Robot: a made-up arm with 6 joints. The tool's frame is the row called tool.
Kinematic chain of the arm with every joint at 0, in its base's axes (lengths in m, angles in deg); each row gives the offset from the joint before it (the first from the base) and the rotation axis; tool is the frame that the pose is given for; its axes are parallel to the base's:
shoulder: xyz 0 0 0.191 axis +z
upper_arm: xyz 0 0.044 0 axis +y
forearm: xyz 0 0 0.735 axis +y
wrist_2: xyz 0 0 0.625 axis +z
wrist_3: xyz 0 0 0 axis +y
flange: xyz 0 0 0.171 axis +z
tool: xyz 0 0 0
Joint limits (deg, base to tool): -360..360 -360..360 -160..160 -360..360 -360..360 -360..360
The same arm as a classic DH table. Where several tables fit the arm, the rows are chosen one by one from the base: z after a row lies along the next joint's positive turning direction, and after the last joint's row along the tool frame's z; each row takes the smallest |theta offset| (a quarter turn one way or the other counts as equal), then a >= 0, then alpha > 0; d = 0 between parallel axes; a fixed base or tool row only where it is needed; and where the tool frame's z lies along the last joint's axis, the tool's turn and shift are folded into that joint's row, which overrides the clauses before.
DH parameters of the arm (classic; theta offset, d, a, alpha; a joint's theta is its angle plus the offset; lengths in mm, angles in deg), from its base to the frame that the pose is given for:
shoulder: 0 191 0 -90
upper_arm: -90 0 735 0
forearm: 90 44 0 90
wrist_2: 0 625 0 -90
wrist_3: 0 0 0 90
flange: 0 171 0 0
Joint limits (deg, base to tool): -360..360 -360..360 -160..160 -360..360 -360..360 -360..360

